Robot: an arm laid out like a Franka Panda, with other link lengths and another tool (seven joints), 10 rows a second.
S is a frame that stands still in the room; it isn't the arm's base.
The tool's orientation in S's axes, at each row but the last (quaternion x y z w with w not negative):
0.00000, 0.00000, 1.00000, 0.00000
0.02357, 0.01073, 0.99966, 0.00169
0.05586, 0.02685, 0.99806, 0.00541
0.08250, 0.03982, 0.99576, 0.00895
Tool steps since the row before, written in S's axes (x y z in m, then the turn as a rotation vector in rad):
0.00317, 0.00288, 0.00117, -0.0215, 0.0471, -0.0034
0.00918, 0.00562, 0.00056, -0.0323, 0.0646, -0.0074
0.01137, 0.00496, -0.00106, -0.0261, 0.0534, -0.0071
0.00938, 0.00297, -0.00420, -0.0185, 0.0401, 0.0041
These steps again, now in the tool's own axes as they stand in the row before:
-0.00317, -0.00288, 0.00117, 0.0215, -0.0471, -0.0034
-0.00912, -0.00563, 0.00111, 0.0322, -0.0647, -0.0075
-0.01135, -0.00510, 0.00048, 0.0259, -0.0535, -0.0071
-0.00987, -0.00340, -0.00235, 0.0199, -0.0394, 0.0041

